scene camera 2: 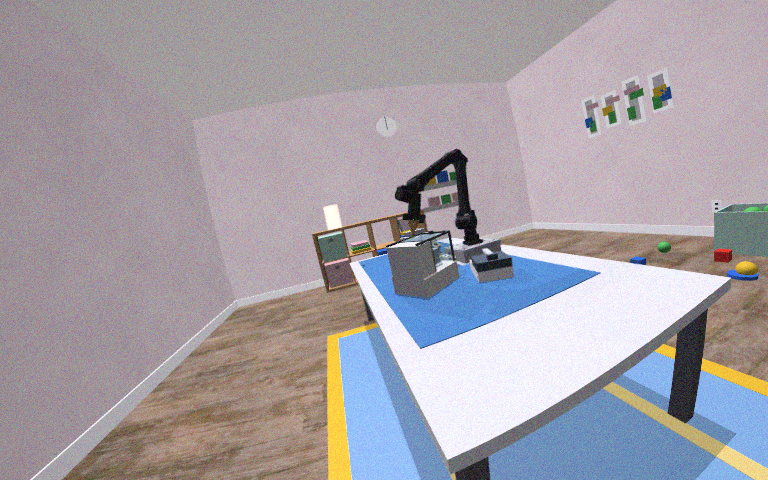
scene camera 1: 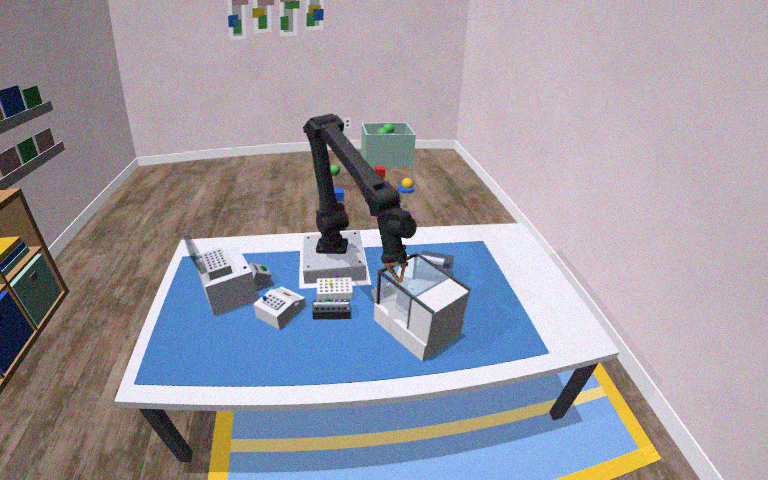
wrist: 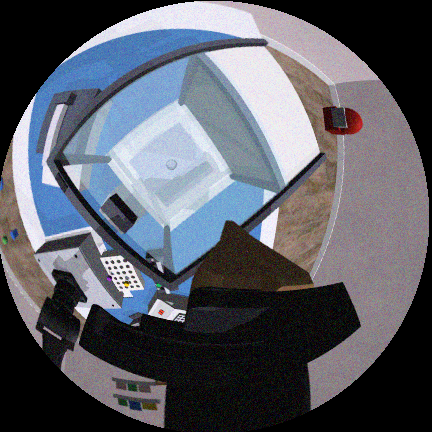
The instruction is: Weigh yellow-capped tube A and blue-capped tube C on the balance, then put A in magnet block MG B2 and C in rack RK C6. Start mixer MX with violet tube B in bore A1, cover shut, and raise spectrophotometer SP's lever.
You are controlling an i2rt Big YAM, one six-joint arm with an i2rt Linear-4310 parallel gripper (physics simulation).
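Frame: origin at the arm's base, x ahead, y right, z down, level; metres.
Seen in the pictures: gripper, between the fingertips: (scene camera 2: pixel 412 237) (scene camera 1: pixel 399 282) (wrist: pixel 227 226); arm's base, origin of its link: (scene camera 2: pixel 472 243) (scene camera 1: pixel 332 247) (wrist: pixel 69 285).
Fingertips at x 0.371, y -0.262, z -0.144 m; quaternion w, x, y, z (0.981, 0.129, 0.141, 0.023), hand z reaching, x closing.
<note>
Pixels of each thing's top centre, then the offset from my fingertips to it. "spot": a spot on its surface instead.
- balance, centre of its top: (wrist: pixel 167 167) (scene camera 1: pixel 414 269) (scene camera 2: pixel 424 233) dx -0.050, dy -0.043, dz -0.012 m
- dark top frame, a spot on its surface: (wrist: pixel 160 60) spot: dx -0.070, dy -0.127, dz -0.003 m
- white tube rack, centre of its top: (wrist: pixel 122 274) (scene camera 1: pixel 334 285) dx -0.180, dy +0.228, dz +0.180 m
- yellow-capped tube, centre of its top: (wrist: pixel 125 284) (scene camera 1: pixel 331 282) dx -0.168, dy +0.236, dz +0.155 m
- violet-capped tube, centre of its top: (wrist: pixel 109 279) (scene camera 1: pixel 336 275) dx -0.211, dy +0.223, dz +0.155 m
- black magnet block, centre of its top: (wrist: pixel 163 279) (scene camera 1: pixel 330 303) dx -0.064, dy +0.223, dz +0.162 m
- mixer, a spot on its surface: (scene camera 1: pixel 227 286) spot: dx -0.034, dy +0.586, dz +0.104 m
- small box with a green button, a spot on its surface: (scene camera 1: pixel 261 273) spot: dx -0.167, dy +0.502, dz +0.140 m
- keypad unit, centre of its top: (scene camera 1: pixel 278 296) (wrist: pixel 173 318) dx -0.051, dy +0.405, dz +0.140 m
- grey device, centre of its top: (wrist: pixel 47 137) (scene camera 1: pixel 427 256) (scene camera 2: pixel 487 250) dx -0.293, dy -0.109, dz +0.108 m
My gripper (scene camera 1: pixel 396 275) (scene camera 2: pixel 414 222) (wrist: pixel 227 226) is shut and empty. Its brown fingertips sit at the top rear-left edge of the balance (scene camera 1: pixel 449 297) (scene camera 2: pixel 411 267), right by the dark top frame (wrist: pixel 160 60) of the glass case. In the wrist view the balance's white pan (wrist: pixel 171 164) is bare, and a dark handle block (wrist: pixel 118 213) sits on one glass side. The white tube rack (scene camera 1: pixel 346 290) (wrist: pixel 116 264) holds a yellow-capped tube (scene camera 1: pixel 331 282) (wrist: pixel 125 284) and a violet-capped tube (scene camera 1: pixel 336 275) (wrist: pixel 109 278). The black magnet block (scene camera 1: pixel 332 310) lies in front of the rack.
The mixer (scene camera 1: pixel 227 286) stands at the far left with its cover raised. A small box with a green button (scene camera 1: pixel 261 273) and a keypad unit (scene camera 1: pixel 279 305) lie beside it. A grey device (scene camera 1: pixel 439 259) (wrist: pixel 60 116) lies behind the balance. The arm's base (scene camera 1: pixel 334 262) is at the back middle.
</note>
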